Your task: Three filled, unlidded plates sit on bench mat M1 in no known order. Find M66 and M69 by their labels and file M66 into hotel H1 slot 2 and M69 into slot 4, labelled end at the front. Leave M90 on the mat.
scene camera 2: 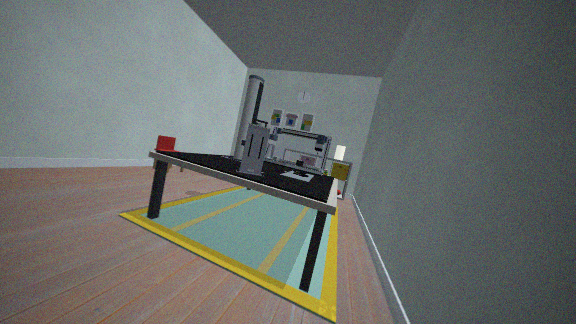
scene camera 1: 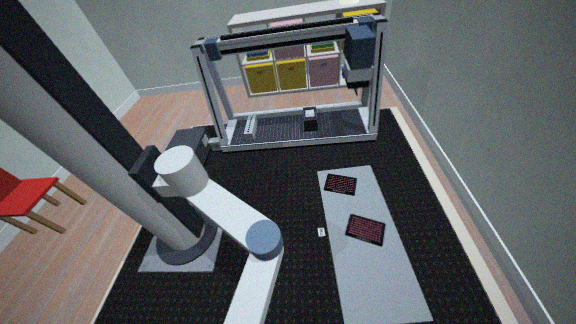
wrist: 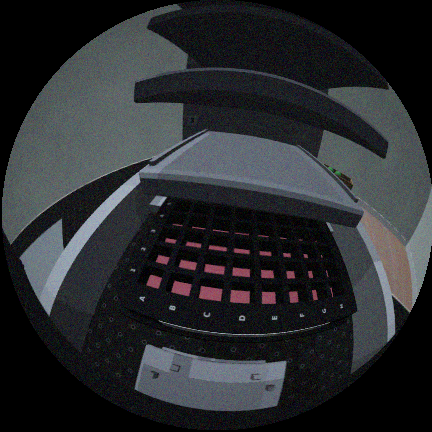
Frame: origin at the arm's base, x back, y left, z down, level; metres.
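Seen in the pictures: arm's base, link origin: (scene camera 2: 239, 160) (scene camera 1: 189, 234).
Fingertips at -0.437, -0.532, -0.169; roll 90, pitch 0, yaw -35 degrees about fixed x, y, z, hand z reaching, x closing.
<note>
Offsets run from my fingertips to a thing's middle, as dx, dy, dz. "spot": to the spot under its first point. Level surfaces: height alone.
In the wrist view my gripper (wrist: 248, 171) is shut on a black plate {+0.021, +0.029, +0.007} (wrist: 240, 285) with pink wells, a finger along each side. The plate looks level; its far rows are under a light grey shelf {+0.006, +0.003, -0.015} (wrist: 250, 160) of the hotel, and columns A to H face the camera. Its label does not show, so I cannot tell which plate it is. Darker shelves {spot: +0.030, +0.053, -0.047} (wrist: 260, 95) stand above. The tall grey hotel {-0.020, -0.028, -0.023} (scene camera 2: 255, 150) also shows in scene camera 2. Two plates {-0.200, +0.725, +0.146} (scene camera 1: 340, 184) {-0.260, +0.517, +0.146} (scene camera 1: 365, 229) lie on the grey mat {dz +0.154} (scene camera 1: 380, 285), labels unreadable.
A small white card {-0.101, +0.517, +0.157} (scene camera 1: 321, 232) lies beside the mat. A gantry frame (scene camera 1: 300, 145) stands at the back of the bench. The arm (scene camera 1: 255, 290) runs out of scene camera 1's lower edge. A pale grey notched piece {spot: +0.086, +0.115, +0.097} (wrist: 215, 387) shows below the held plate.
</note>
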